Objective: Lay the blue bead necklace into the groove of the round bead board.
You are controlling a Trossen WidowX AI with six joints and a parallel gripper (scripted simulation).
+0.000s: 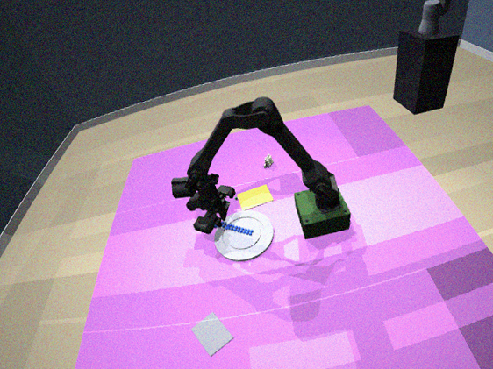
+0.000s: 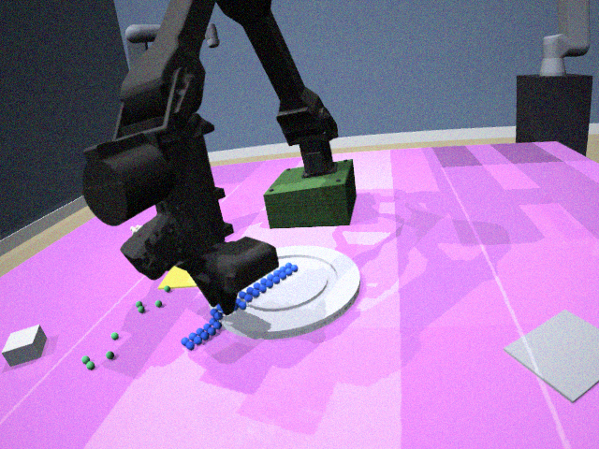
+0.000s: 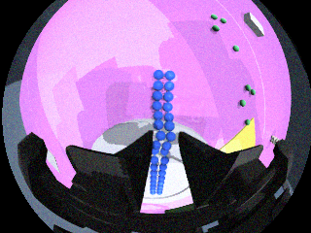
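My gripper tip is 7 cm past the round white bead board, 6 cm to the right of it and 1 cm above it. From my gripper tip the other things lie so: yellow sheet (13 cm behind, 10 cm to the right, 2 cm below); grey tile (8 cm ahead, 37 cm to the left, 2 cm below); cube (8 cm ahead, 27 cm to the right).
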